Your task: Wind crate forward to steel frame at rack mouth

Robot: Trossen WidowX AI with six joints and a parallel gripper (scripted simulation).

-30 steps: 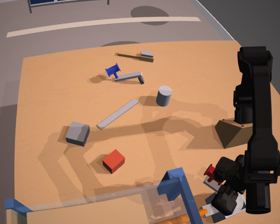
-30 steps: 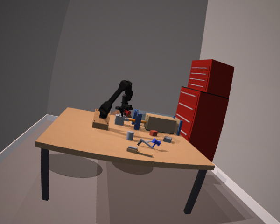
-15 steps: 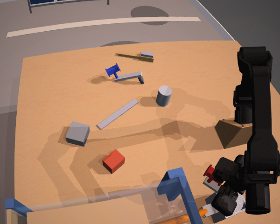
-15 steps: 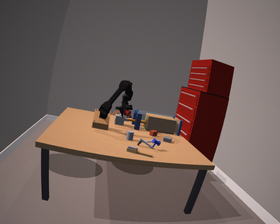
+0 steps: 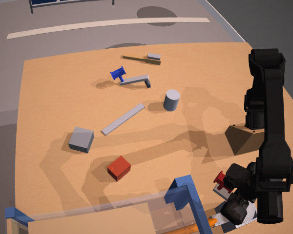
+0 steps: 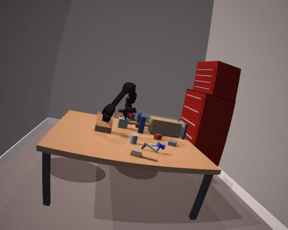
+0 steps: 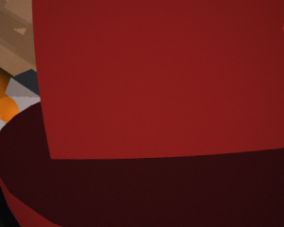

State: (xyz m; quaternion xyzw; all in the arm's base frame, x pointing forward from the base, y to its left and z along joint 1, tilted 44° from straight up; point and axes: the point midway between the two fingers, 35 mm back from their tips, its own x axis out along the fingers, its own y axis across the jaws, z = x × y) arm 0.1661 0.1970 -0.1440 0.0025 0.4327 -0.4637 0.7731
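Right now my gripper tip is 20 mm below the red-gripped winch handle, 10 mm to the left of it and 10 mm short of it. The rest, counted from my gripper tip: blue steel frame (120 mm ahead, 60 mm to the left, 20 mm above); then red knob (50 mm above, 40 mm to the right, 40 mm ahead); then grey winch (60 mm below, 50 mm behind, 20 mm to the left).
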